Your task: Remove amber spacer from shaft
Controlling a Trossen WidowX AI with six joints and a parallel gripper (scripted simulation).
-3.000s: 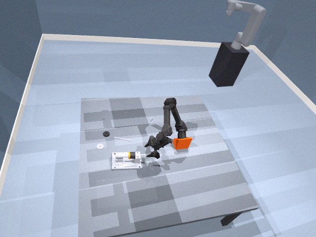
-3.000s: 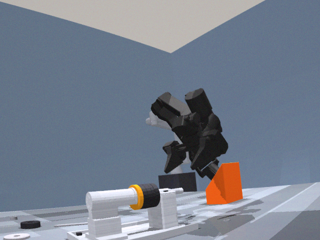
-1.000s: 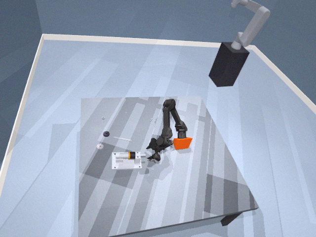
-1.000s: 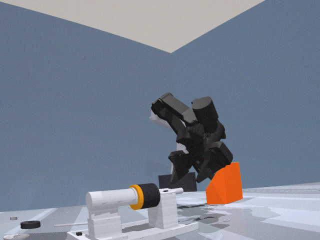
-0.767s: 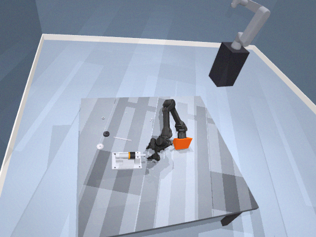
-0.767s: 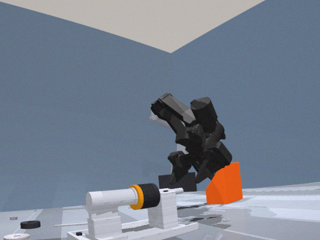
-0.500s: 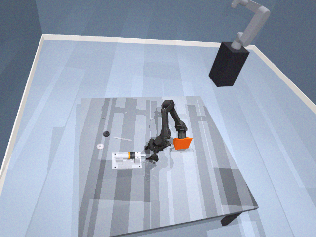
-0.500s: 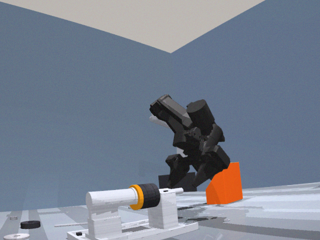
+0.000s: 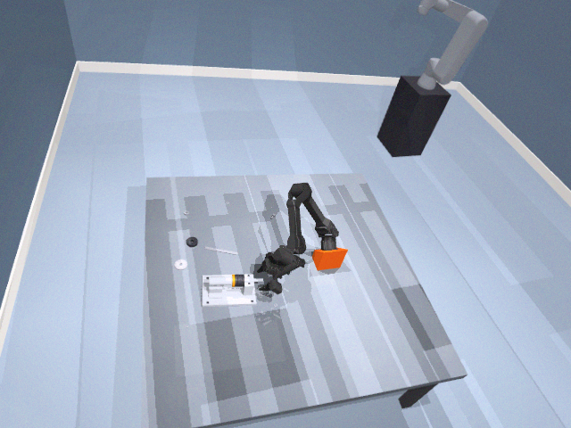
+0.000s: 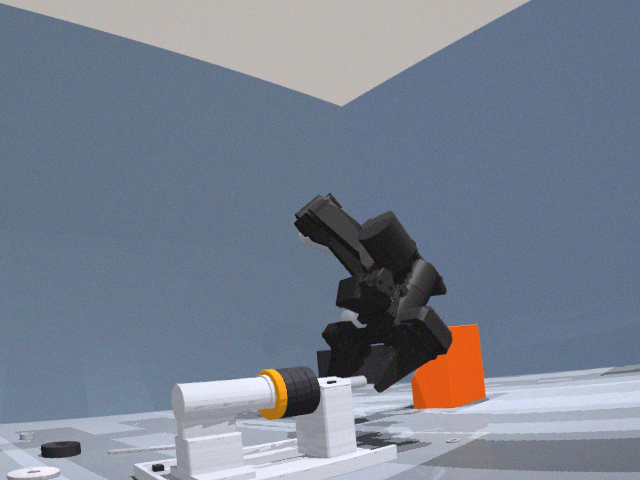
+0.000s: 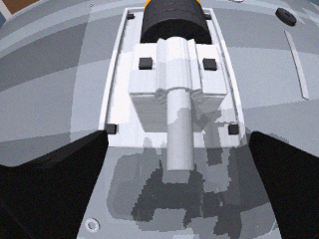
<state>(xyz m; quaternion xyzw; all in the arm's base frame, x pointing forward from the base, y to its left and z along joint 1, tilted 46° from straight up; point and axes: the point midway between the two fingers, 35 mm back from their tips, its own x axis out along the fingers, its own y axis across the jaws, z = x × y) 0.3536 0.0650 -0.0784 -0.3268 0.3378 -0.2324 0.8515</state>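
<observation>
My gripper tip is 6 cm short of the shaft, 1 cm to the left of it and 1 cm below it. From my gripper tip the other things lie so: amber spacer: 11 cm ahead, 2 cm to the right, 1 cm above; then thin rod: 24 cm to the right, 11 cm ahead, 7 cm below.
</observation>
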